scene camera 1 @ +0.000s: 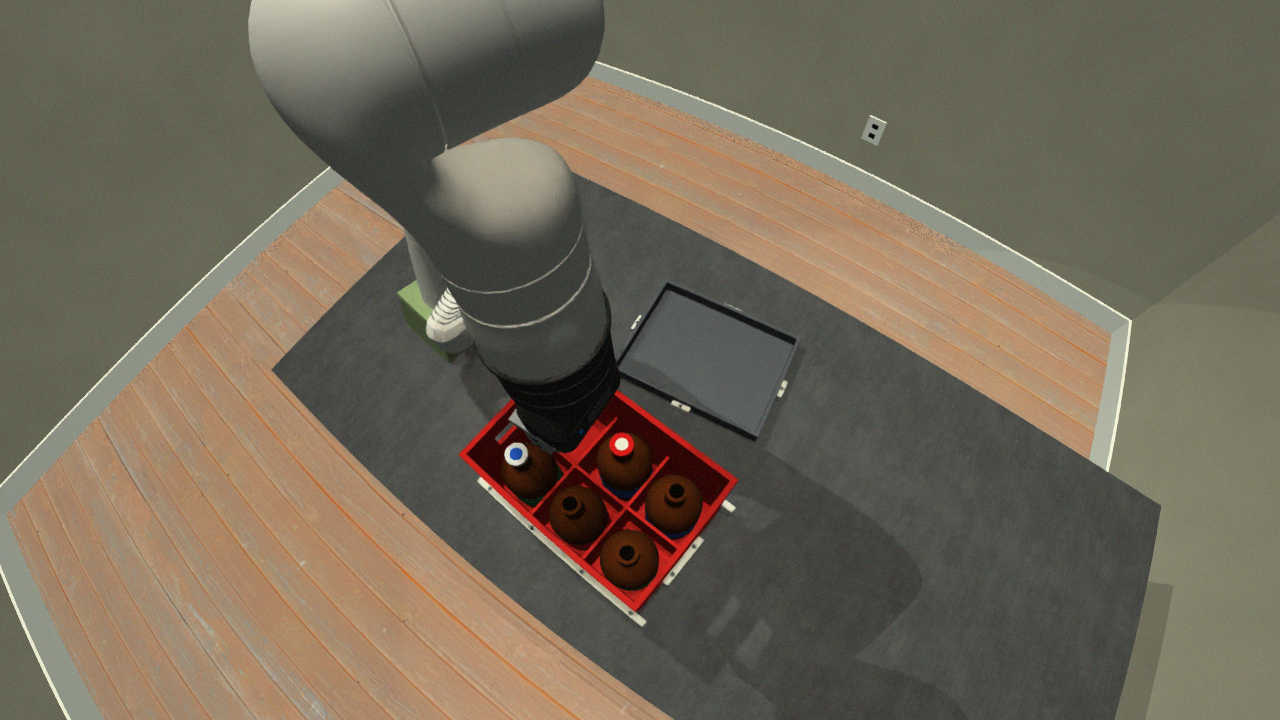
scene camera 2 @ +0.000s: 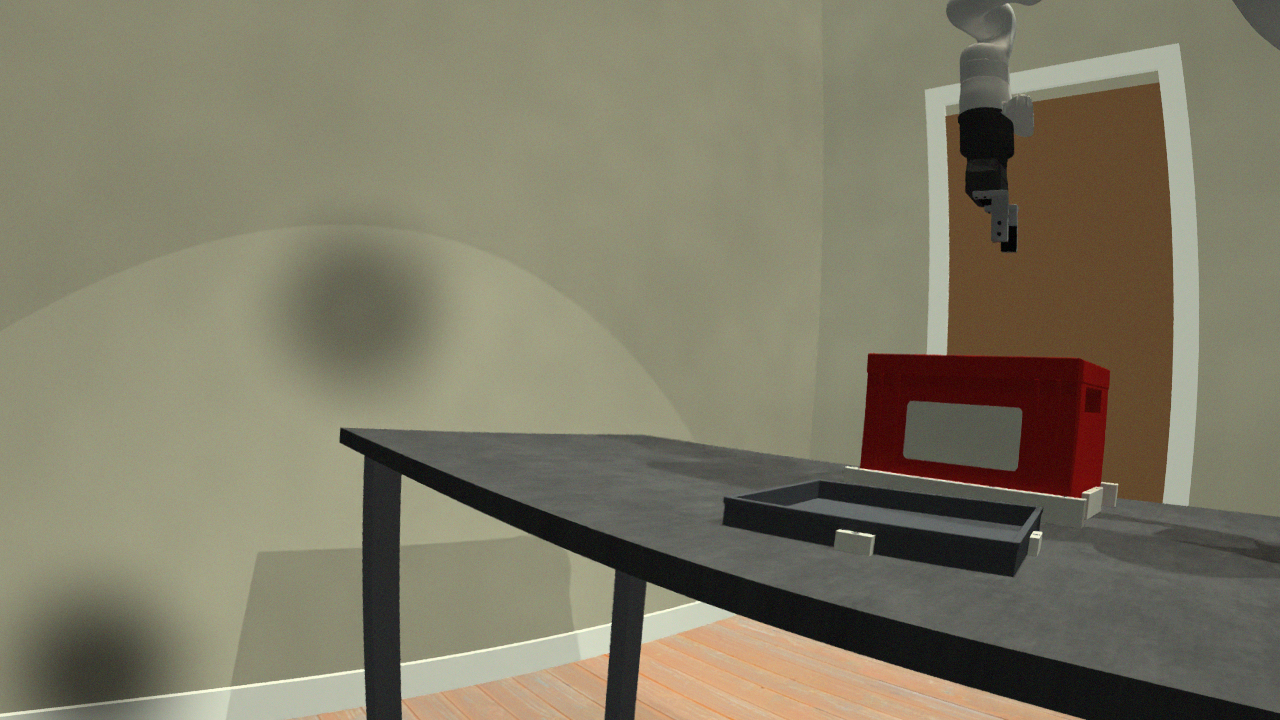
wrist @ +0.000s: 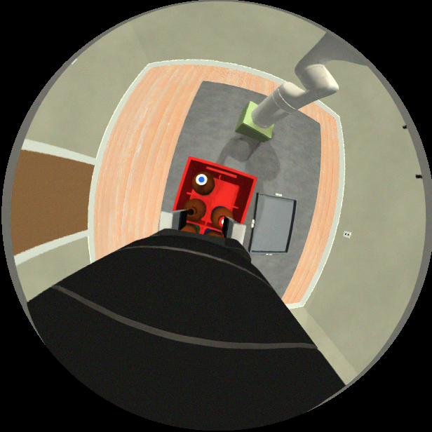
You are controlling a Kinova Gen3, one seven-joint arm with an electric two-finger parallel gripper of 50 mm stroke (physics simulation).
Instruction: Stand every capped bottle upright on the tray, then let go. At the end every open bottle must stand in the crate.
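Places are measured from the arm's base along level axes (x ahead, y left, z up), in millimetres.
Pixels of known places: gripper, fingertip midpoint: (scene camera 2: 1004, 247).
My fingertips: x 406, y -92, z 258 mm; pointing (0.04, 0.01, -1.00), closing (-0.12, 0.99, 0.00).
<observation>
For each thing: its top centre in the pictures, then the offset to it from my fingertips.
- red crate, top centre: (scene camera 1: 594, 469) (scene camera 2: 992, 361) dx +13, dy +4, dz -149 mm
- bottle with a blue-and-white cap, top centre: (scene camera 1: 515, 453) dx -75, dy -39, dz -161 mm
- red-and-white cap, top centre: (scene camera 1: 621, 444) dx +16, dy +50, dz -161 mm
- dark tray, top centre: (scene camera 2: 896, 504) (scene camera 1: 708, 351) dx -6, dy +285, dz -298 mm
The red crate (scene camera 1: 687, 445) (scene camera 2: 1060, 429) (wrist: 227, 192) holds several brown bottles standing in separate compartments. A bottle with a blue-and-white cap (scene camera 1: 529, 474) (wrist: 202, 189) and one with a red-and-white cap (scene camera 1: 623, 467) (wrist: 219, 215) are in it. Three open bottles (scene camera 1: 577, 517) (scene camera 1: 673, 507) (scene camera 1: 629, 564) also stand there. One compartment, beside the blue-and-white-capped bottle, is empty. The dark tray (scene camera 1: 716, 358) (scene camera 2: 895, 539) (wrist: 274, 222) holds no bottles. My gripper (scene camera 2: 1004, 241) (wrist: 204, 220) is open and empty, high above the crate; the arm hides its fingertips in scene camera 1.
The tray lies beside the crate's long side. White brackets (scene camera 1: 684, 562) (scene camera 2: 854, 542) border the crate and tray. A green base block (scene camera 1: 418, 308) (wrist: 255, 125) carries the arm, which covers part of the crate's far end in scene camera 1.
</observation>
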